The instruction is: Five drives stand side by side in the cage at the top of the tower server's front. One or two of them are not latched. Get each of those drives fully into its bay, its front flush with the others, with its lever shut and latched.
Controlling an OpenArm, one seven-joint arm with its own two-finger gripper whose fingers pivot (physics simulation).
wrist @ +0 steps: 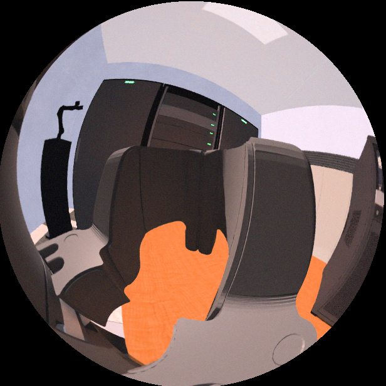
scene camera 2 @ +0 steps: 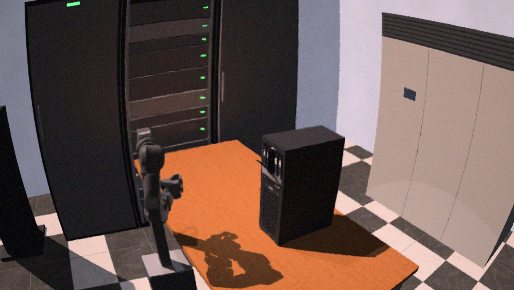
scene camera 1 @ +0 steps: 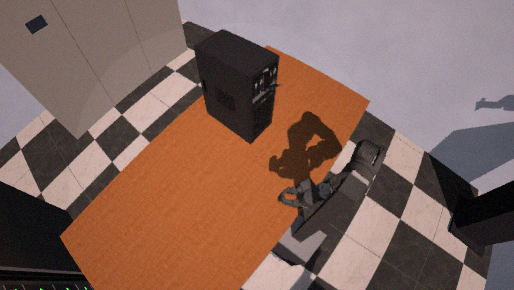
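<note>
The black tower server (scene camera 1: 225,85) (scene camera 2: 310,185) (wrist: 350,245) stands upright on the orange table. The drive cage (scene camera 1: 265,81) (scene camera 2: 272,157) is at the top of its front, with light and dark upright drive fronts side by side. One dark lever (scene camera 1: 276,85) (scene camera 2: 259,162) sticks out from the cage front; which drive it belongs to, and whether any drive stands proud, is too small to tell. My gripper (scene camera 1: 283,197) (scene camera 2: 180,184) (wrist: 206,203) is shut and empty, its fingers meeting in the middle of the wrist view. It hangs over the table's near edge, well apart from the tower.
The orange table (scene camera 1: 200,190) (scene camera 2: 210,175) (wrist: 170,280) lies between my arm's base and the tower. A server rack (scene camera 2: 215,75) with green lights and dark cabinets (scene camera 2: 75,125) (wrist: 115,120) stand behind the table. A beige cabinet (scene camera 1: 85,55) (scene camera 2: 450,125) stands beyond the tower.
</note>
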